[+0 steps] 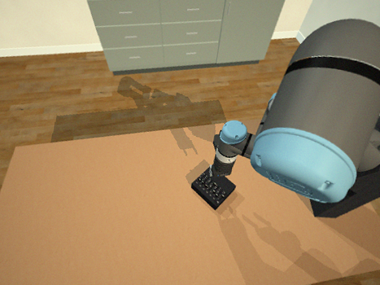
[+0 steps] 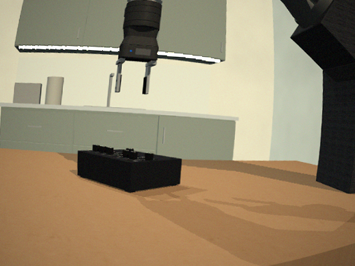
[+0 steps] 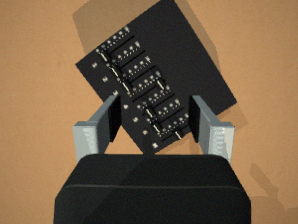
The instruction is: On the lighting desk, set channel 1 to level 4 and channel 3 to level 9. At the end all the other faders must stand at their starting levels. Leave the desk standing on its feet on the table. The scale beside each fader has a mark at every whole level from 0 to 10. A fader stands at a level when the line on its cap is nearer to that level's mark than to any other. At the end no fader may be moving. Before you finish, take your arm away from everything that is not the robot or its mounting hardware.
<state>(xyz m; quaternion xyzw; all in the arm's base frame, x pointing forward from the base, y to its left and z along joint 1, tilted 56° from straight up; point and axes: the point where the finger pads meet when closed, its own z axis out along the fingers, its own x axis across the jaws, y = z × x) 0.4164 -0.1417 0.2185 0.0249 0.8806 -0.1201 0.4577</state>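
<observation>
My hand is 130 mm above the channel 1 cap, 50 mm to the left of it and 50 mm short of it. Also, from my hand: channel 5 cap: 130 mm below, 30 mm to the left, 20 mm ahead; then channel 3 cap: 130 mm below, 40 mm ahead, 10 mm to the right; then channel 4 cap: 130 mm below, 10 mm behind.
</observation>
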